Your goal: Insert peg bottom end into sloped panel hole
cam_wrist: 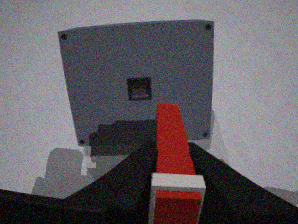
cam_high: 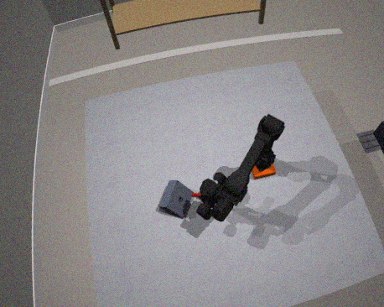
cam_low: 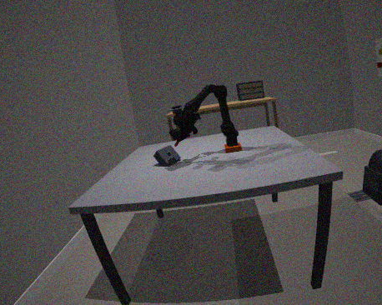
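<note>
Now: gripper tip 90 mm short of the grey sloped panel, 60 mm to the left of it and 90 mm above it. Round my gripper tip: square peg: 10 mm behind, 10 mm to the left, 10 mm above.
</note>
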